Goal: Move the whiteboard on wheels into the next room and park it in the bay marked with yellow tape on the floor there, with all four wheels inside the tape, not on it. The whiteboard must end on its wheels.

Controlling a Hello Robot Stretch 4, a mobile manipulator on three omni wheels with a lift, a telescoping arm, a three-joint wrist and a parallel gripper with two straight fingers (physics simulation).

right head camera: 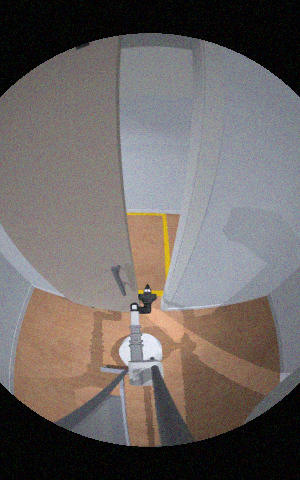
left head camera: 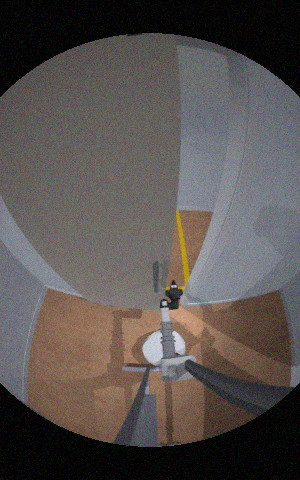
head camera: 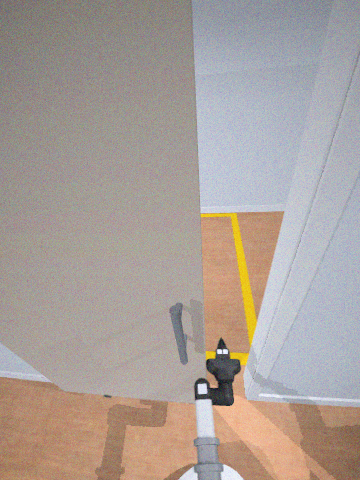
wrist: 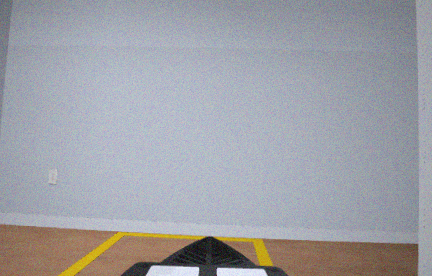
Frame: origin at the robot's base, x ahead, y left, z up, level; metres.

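Seen in the pictures: gripper, fingertip midpoint: point(right head camera: 147, 283) point(left head camera: 172, 279) point(head camera: 220, 338) point(wrist: 209, 258).
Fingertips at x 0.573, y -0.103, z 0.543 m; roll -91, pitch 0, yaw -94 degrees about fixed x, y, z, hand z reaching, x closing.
A point is followed by its place in that frame.
My gripper point(head camera: 221, 342) @(x 0.573, y -0.103, z 0.543 m) point(left head camera: 173, 283) @(x 0.573, y -0.103, z 0.543 m) point(right head camera: 147, 288) @(x 0.573, y -0.103, z 0.543 m) point(wrist: 209, 258) @(x 0.573, y -0.103, z 0.543 m) is shut and holds nothing; its fingertips meet in a point. It is in the gap between the free edge of a partly open beige door point(head camera: 100, 200) @(x 0.474, y 0.167, z 1.333 m) point(left head camera: 100, 175) @(x 0.478, y 0.204, z 1.421 m) point(right head camera: 65, 175) @(x 0.473, y 0.153, z 1.446 m) and the right door jamb point(head camera: 300, 210) @(x 0.514, y -0.255, z 1.244 m) point(right head camera: 195, 175) @(x 0.485, y -0.256, z 1.417 m) point(wrist: 425, 125) @(x 0.598, y -0.264, z 0.631 m). Beyond the doorway, yellow tape point(head camera: 242, 260) @(x 1.614, y -0.497, z -0.027 m) point(left head camera: 182, 240) @(x 1.536, y -0.492, z -0.026 m) point(right head camera: 166, 240) @(x 1.625, y -0.501, z -0.027 m) point(wrist: 92, 254) @(x 2.118, y 0.497, z -0.027 m) marks the bay on the wooden floor. The door hides its left part in the head view. I cannot make out the whiteboard for certain in any view.
A grey handle point(head camera: 179, 335) @(x 0.392, y 0.050, z 0.949 m) point(left head camera: 155, 277) @(x 0.392, y 0.052, z 0.959 m) point(right head camera: 119, 281) @(x 0.397, y 0.045, z 0.941 m) sticks out from the door near its free edge, left of my gripper. Pale wall point(head camera: 330, 300) @(x 0.468, y -0.399, z 0.948 m) continues right of the jamb. The far room's back wall point(wrist: 225, 125) @(x 2.533, y -0.323, z 0.827 m) has a small outlet point(wrist: 53, 176) @(x 2.678, y 1.030, z 0.375 m) at lower left.
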